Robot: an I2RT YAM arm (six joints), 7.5 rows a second.
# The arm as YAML. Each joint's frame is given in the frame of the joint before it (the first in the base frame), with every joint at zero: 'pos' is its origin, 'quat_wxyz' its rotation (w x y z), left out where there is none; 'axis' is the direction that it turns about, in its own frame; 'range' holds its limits. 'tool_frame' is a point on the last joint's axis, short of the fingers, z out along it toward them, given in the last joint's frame.
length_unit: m
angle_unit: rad
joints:
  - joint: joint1
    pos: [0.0, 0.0, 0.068]
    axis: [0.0, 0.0, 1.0]
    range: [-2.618, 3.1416]
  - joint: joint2
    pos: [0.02, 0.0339, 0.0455]
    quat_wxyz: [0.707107, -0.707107, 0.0, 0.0]
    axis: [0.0, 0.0, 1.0]
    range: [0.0, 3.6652]
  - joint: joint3
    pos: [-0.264, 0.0, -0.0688]
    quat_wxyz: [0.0, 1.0, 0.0, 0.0]
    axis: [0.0, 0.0, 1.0]
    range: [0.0, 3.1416]
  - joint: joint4
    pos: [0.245, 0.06, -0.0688]
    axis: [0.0, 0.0, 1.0]
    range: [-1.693, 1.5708]
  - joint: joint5
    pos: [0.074, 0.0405, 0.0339]
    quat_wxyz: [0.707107, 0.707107, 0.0, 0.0]
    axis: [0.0, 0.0, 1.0]
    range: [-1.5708, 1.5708]
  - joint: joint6
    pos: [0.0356, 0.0, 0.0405]
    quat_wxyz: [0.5, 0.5, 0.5, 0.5]
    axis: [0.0, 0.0, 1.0]
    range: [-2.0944, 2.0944]
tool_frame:
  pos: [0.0, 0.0, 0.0]
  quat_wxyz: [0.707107, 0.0, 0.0, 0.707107]
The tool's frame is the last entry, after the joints.
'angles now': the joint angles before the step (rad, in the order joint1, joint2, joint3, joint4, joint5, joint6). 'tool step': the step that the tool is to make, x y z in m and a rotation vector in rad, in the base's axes. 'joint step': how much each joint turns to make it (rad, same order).
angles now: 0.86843, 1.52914, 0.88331, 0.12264, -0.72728, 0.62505
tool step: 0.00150, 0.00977, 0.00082, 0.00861, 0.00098, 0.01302
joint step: 0.01526, 0.03204, 0.03012, 0.01374, -0.00115, 0.00878
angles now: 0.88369, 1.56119, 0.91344, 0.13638, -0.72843, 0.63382
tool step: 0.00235, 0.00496, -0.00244, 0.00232, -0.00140, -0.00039
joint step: 0.00418, 0.02402, 0.01183, 0.01715, 0.00381, 0.00343
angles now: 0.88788, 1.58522, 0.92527, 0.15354, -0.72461, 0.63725
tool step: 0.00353, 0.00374, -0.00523, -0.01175, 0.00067, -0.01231
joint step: 0.00000, 0.02710, 0.00954, 0.00804, 0.01411, 0.00001
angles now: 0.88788, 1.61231, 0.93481, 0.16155, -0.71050, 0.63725
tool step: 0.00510, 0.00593, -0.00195, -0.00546, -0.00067, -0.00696
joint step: 0.00001, 0.03164, 0.02707, 0.00077, 0.00802, 0.00001
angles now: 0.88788, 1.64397, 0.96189, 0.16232, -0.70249, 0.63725
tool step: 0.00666, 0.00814, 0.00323, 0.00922, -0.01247, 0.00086
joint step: 0.00000, 0.03243, 0.04539, -0.00114, 0.00115, -0.00495
